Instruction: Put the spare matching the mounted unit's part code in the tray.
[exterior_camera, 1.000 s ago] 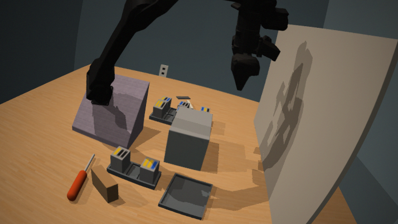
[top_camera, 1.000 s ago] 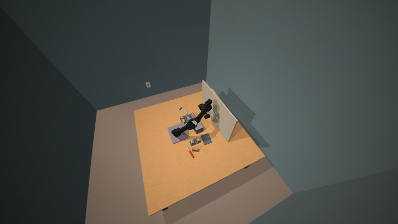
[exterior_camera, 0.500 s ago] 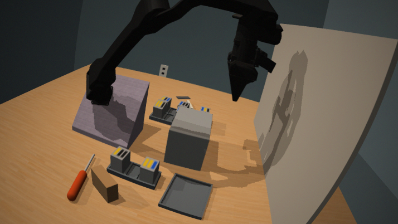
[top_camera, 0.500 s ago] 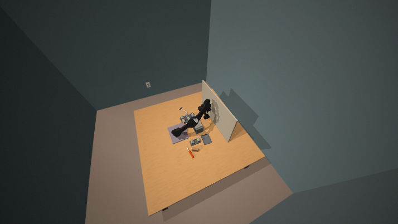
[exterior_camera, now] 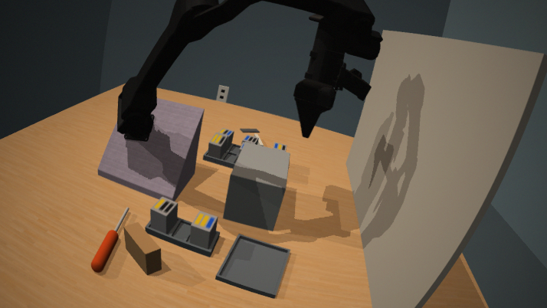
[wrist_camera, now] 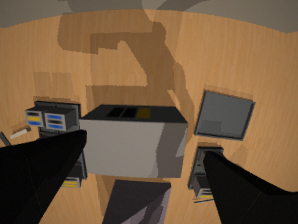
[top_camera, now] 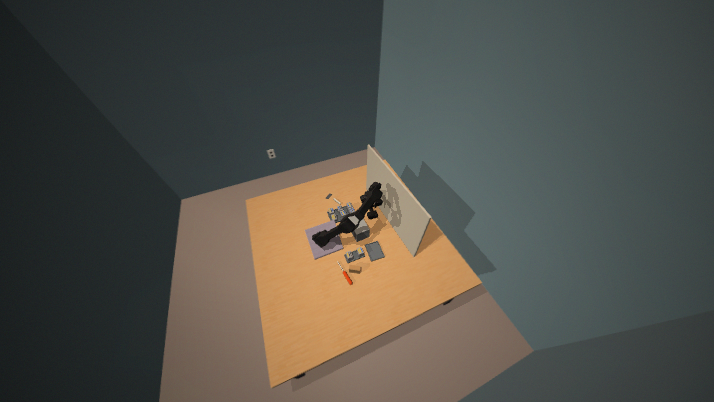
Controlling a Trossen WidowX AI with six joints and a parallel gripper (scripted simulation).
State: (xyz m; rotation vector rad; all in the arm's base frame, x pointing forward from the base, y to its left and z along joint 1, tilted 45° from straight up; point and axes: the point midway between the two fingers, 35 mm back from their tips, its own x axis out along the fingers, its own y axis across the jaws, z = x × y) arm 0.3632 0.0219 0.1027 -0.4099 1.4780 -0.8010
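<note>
Right now my gripper tip is 220 mm past the grey spare block, 150 mm above it and 130 mm to the left of it. Round my gripper tip: dark grey tray (190 mm below, 170 mm to the right, 50 mm behind); then beige panel (180 mm ahead, 30 mm above, 10 mm to the left); then low rack (190 mm below, 180 mm behind, 130 mm to the right).
</note>
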